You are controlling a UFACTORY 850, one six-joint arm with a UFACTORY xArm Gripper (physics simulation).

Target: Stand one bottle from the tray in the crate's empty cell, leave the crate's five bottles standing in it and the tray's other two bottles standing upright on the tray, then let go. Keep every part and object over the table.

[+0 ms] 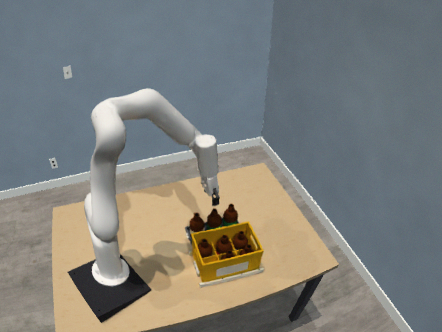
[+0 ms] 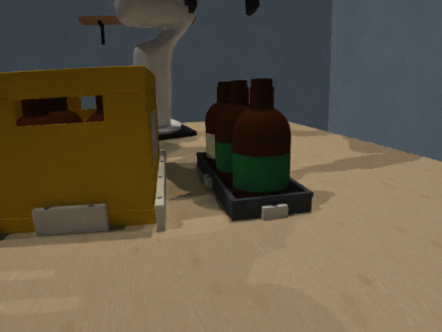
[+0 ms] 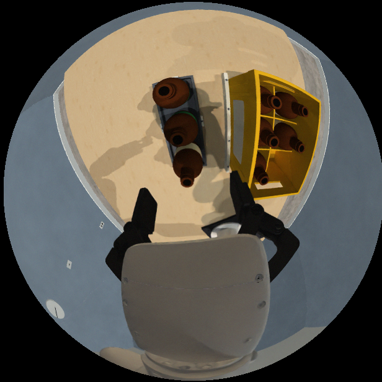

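The tray point(image 1: 188, 234) point(image 2: 246, 207) point(image 3: 195, 100) holds three upright brown bottles: a cream-labelled one point(image 1: 196, 223) point(image 2: 210, 144) point(image 3: 188, 164) at the end nearer the robot base, a green-labelled one point(image 1: 214, 219) point(image 2: 224, 156) point(image 3: 181, 129) in the middle, and another green-labelled one point(image 1: 230, 215) point(image 2: 261, 135) point(image 3: 172, 93) at the far end. The yellow crate point(image 1: 206, 271) point(image 2: 90, 170) point(image 3: 251, 115) has five standing bottles; its empty cell point(image 3: 286, 170) is at a corner on the base side, away from the tray. My gripper point(image 1: 215, 202) point(image 2: 221, 6) point(image 3: 188, 188) is open and empty, above the tray bottles' necks.
Pale strips point(image 1: 232, 276) point(image 2: 160, 195) point(image 3: 226, 120) run along the crate's base. The crate stands beside the tray with a narrow gap between them. The robot's black base plate point(image 1: 105, 305) point(image 2: 180, 133) is on the wooden table point(image 1: 145, 212) point(image 2: 200, 280) point(image 3: 110, 100).
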